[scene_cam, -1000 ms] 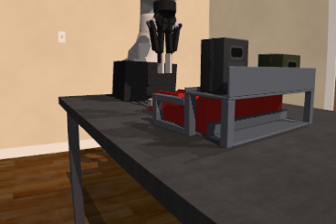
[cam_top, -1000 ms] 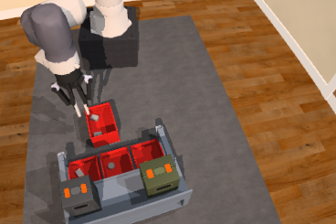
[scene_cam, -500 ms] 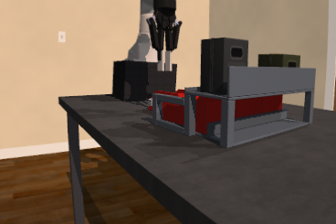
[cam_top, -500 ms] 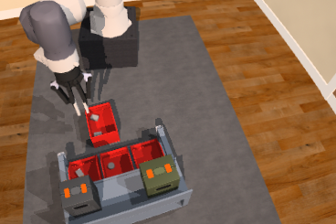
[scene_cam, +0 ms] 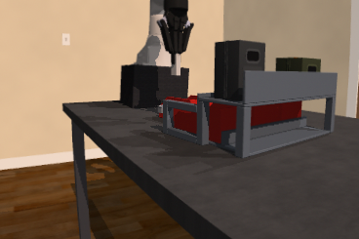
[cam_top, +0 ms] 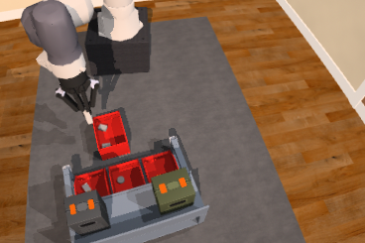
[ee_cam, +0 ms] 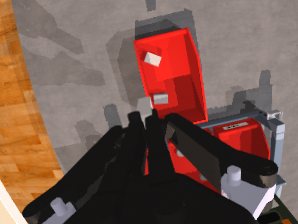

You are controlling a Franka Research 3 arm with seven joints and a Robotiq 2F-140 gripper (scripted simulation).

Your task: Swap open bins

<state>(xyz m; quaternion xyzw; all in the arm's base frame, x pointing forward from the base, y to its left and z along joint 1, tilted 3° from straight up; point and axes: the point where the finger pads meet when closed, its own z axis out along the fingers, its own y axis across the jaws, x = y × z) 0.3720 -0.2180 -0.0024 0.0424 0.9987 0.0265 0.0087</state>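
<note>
Now: the shelf lip 120 mm ahead of my hand, 60 mm to the left of it and 170 mm below it. Round my hand: grey box 300 mm ahead, 80 mm to the right, 20 mm below; then olive box 330 mm ahead, 150 mm to the left, 30 mm below.
</note>
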